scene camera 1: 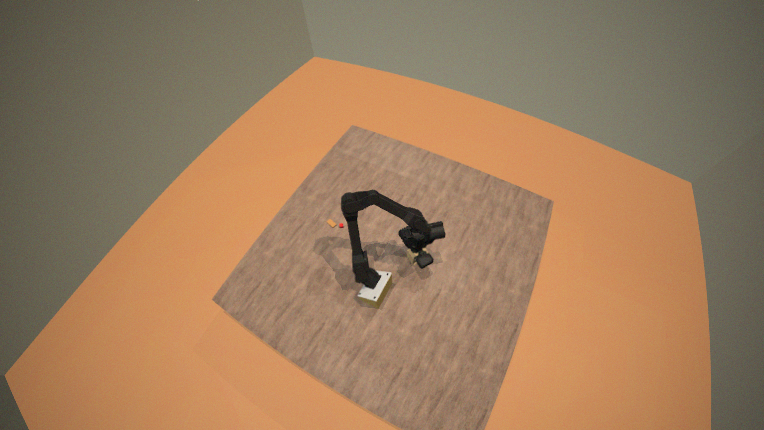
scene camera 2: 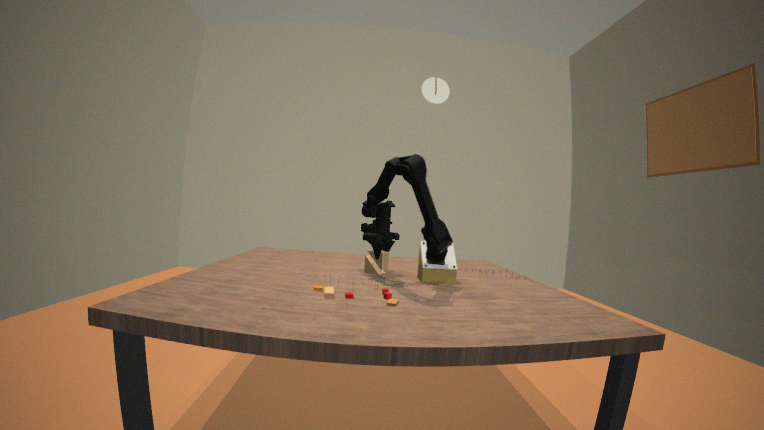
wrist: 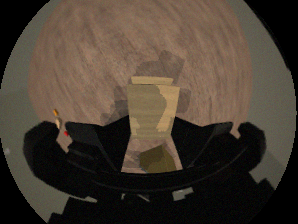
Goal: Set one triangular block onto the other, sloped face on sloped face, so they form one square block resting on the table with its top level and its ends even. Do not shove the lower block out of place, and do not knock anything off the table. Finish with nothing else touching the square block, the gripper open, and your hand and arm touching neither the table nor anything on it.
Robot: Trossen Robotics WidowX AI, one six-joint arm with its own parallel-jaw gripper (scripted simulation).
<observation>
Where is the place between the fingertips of the gripper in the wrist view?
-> At 150, 116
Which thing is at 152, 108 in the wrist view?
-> A triangular block.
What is the gripper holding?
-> A triangular block.
</observation>
